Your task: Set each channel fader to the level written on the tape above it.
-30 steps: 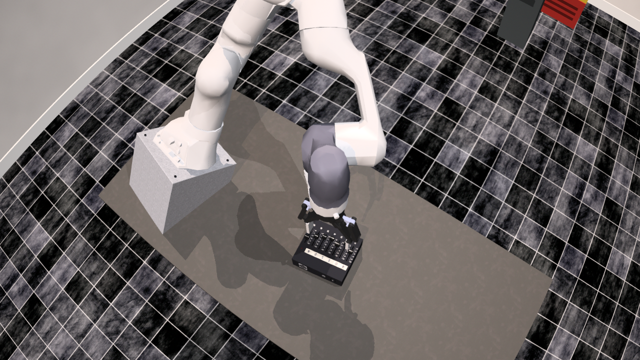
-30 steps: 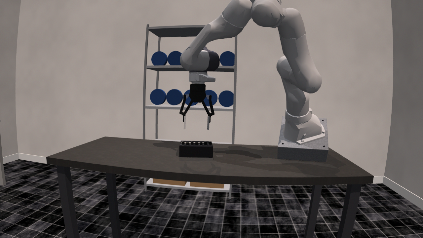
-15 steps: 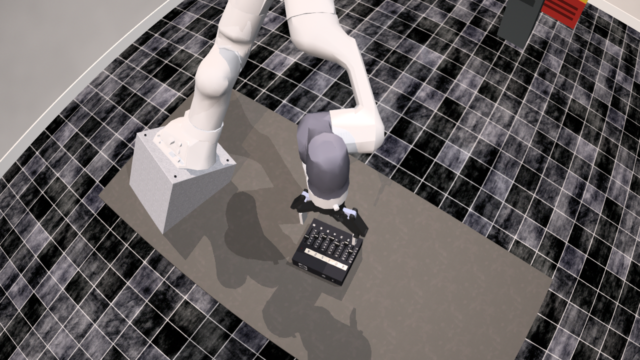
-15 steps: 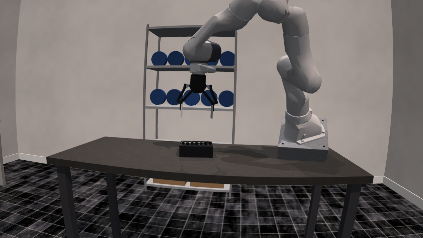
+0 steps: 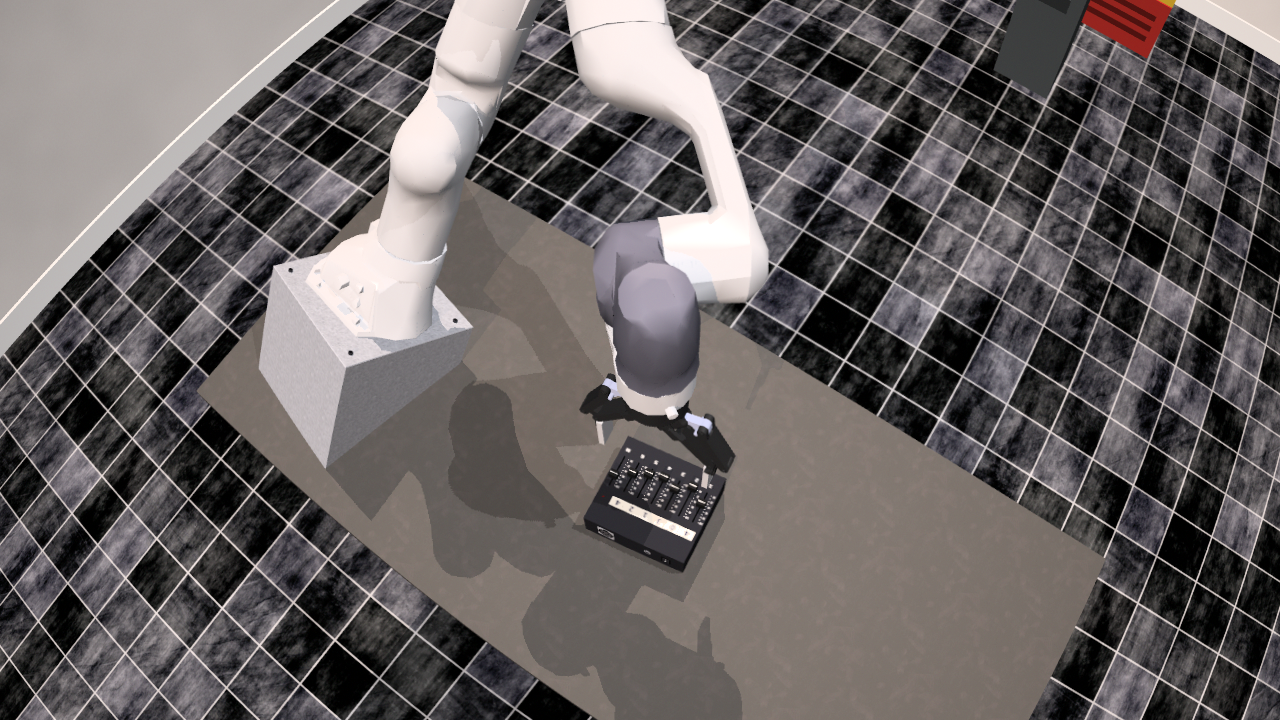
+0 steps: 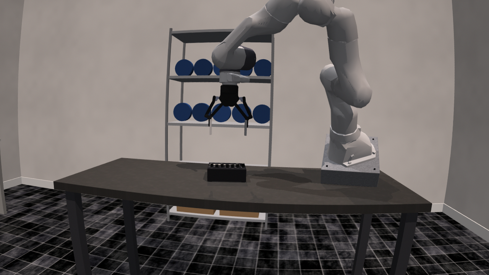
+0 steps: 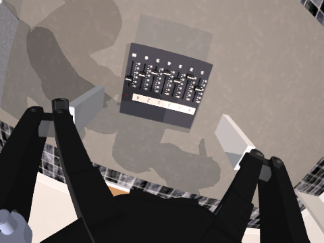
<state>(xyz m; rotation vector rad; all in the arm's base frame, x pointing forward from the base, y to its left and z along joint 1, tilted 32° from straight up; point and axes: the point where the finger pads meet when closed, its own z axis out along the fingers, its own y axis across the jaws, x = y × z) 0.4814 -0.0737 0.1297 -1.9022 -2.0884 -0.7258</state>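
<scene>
The master fader is 70 mm behind my hand, 10 mm to the right of it and 130 mm below it.
</scene>
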